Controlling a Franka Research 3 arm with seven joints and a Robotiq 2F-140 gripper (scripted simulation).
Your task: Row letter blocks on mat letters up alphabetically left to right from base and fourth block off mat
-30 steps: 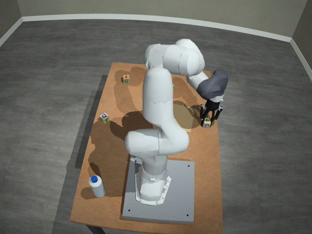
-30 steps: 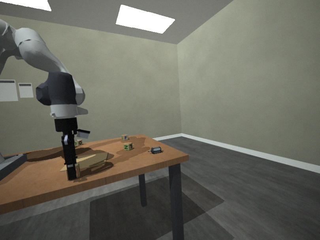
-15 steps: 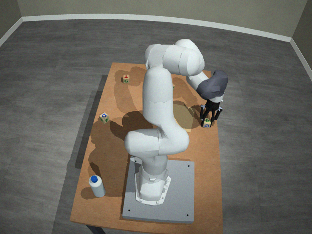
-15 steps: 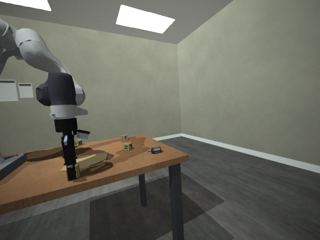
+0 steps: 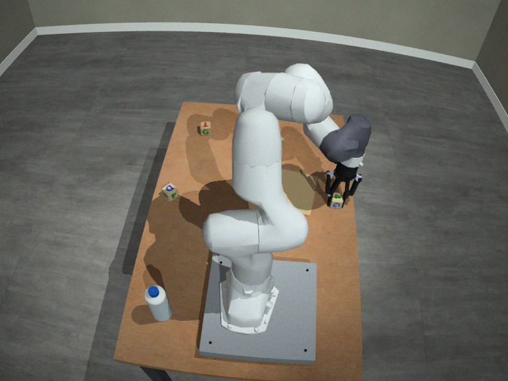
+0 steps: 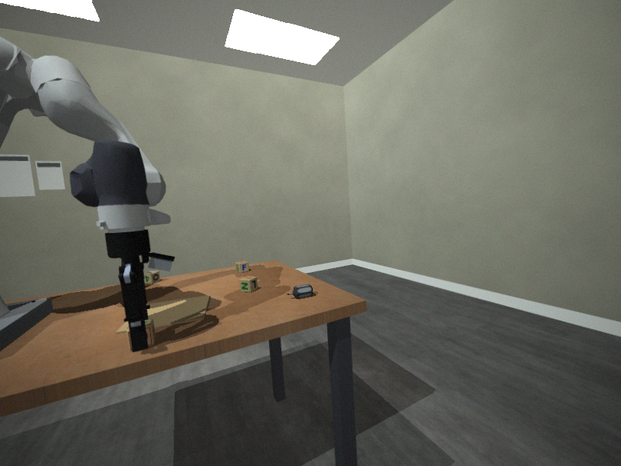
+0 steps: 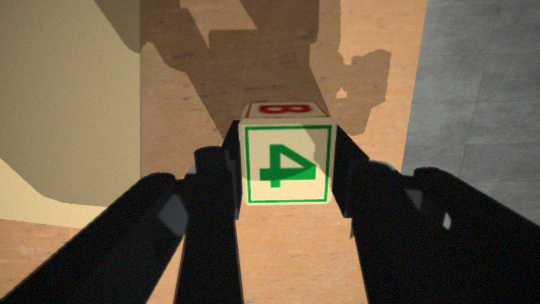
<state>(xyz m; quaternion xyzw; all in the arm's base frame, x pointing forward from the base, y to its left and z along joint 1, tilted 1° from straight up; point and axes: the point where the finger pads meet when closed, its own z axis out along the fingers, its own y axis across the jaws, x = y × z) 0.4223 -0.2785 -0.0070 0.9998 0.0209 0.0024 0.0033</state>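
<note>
Right now the block is 10 mm below my hand. From my hand the other things lie so: tan mat: 40 mm ahead, 180 mm to the left, 30 mm below; small dark object: 400 mm ahead, 80 mm to the left, 20 mm below.
</note>
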